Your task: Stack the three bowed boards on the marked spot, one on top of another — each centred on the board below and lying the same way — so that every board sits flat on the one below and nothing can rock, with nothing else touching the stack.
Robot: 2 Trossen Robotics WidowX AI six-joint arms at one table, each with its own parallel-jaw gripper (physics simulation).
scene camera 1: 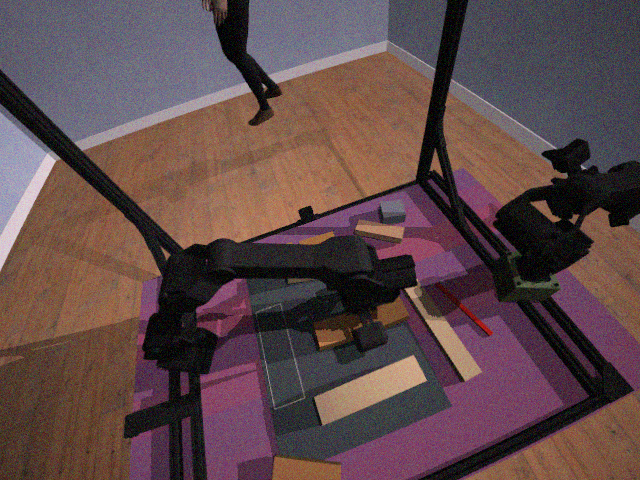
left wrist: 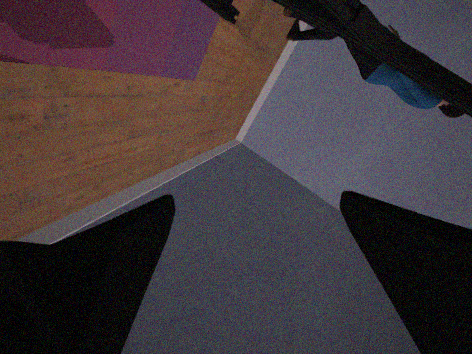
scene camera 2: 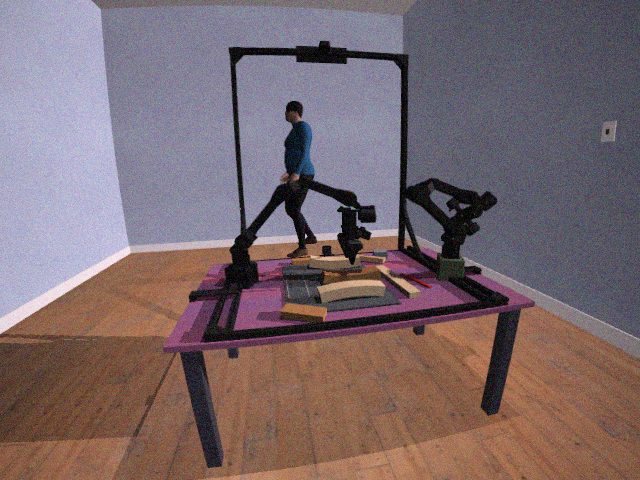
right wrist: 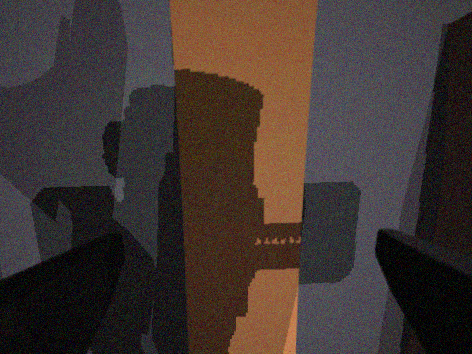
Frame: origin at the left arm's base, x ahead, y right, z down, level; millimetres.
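Where they show: left gripper, between the fingertips: (scene camera 1: 547,166) (left wrist: 257,201); right gripper, between the fingertips: (scene camera 1: 357,315) (scene camera 2: 349,261) (right wrist: 250,243); left arm's base, origin of its link: (scene camera 1: 531,268) (scene camera 2: 450,256); right arm's base, origin of its link: (scene camera 1: 179,346) (scene camera 2: 241,265).
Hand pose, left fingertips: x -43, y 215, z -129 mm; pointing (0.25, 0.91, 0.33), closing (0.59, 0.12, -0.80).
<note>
Things, the pixels of their top centre, and the offset from my left fingertips. "spot": a spot on its surface instead. Level surfaces: height alone.
- dark mat, height of its surface: dz +215 mm
- pale front board, centre of its top: (scene camera 1: 371,388) (scene camera 2: 352,283) dx +420, dy -499, dz +164 mm
- orange middle board, centre of its top: (right wrist: 243,181) (scene camera 1: 361,319) (scene camera 2: 351,269) dx +448, dy -349, dz +166 mm
- pale back board, centre of its top: (scene camera 2: 335,256) dx +553, dy -187, dz +163 mm
- thin white outline, a spot on its surface: (scene camera 1: 293,350) spot: dx +619, dy -429, dz +215 mm
- long pale plank, centre of its top: (scene camera 1: 431,314) (scene camera 2: 395,277) dx +273, dy -316, dz +199 mm
- red rod, centre of its top: (scene camera 1: 462,307) (scene camera 2: 415,279) dx +189, dy -286, dz +215 mm
- short pale block, centre of its top: (scene camera 1: 379,228) (scene camera 2: 370,255) dx +402, dy -51, dz +193 mm
- grey block, centre of its top: (scene camera 1: 392,208) (scene camera 2: 380,250) dx +360, dy +25, dz +185 mm
- orange piece, centre of its top: (scene camera 1: 317,241) dx +596, dy -99, dz +200 mm
- orange block, centre of its top: (scene camera 1: 305,477) (scene camera 2: 303,308) dx +545, dy -672, dz +190 mm
Three bowed boards lie apart on a dark mat (scene camera 1: 299,434): a pale front board (scene camera 1: 369,390) (scene camera 2: 351,290), an orange middle board (scene camera 1: 330,338) (right wrist: 285,125), and a pale back board (scene camera 2: 333,262), largely hidden by the arm in scene camera 1. The marked spot, a thin white outline (scene camera 1: 293,350), is at the mat's left and holds no board. My right gripper (scene camera 1: 364,326) (scene camera 2: 352,259) (right wrist: 250,243) is open, pointing down over the orange board, its fingers on either side of the board's width; contact cannot be told. My left gripper (left wrist: 257,201) is open and empty, facing the walls.
A long pale plank (scene camera 1: 444,335) (scene camera 2: 398,281) and a red rod (scene camera 1: 467,312) (scene camera 2: 418,282) lie right of the mat. A short pale block (scene camera 1: 379,231), a grey block (scene camera 1: 392,211) and an orange piece (scene camera 1: 316,238) are at the back. An orange block (scene camera 1: 306,467) (scene camera 2: 303,312) lies in front.
</note>
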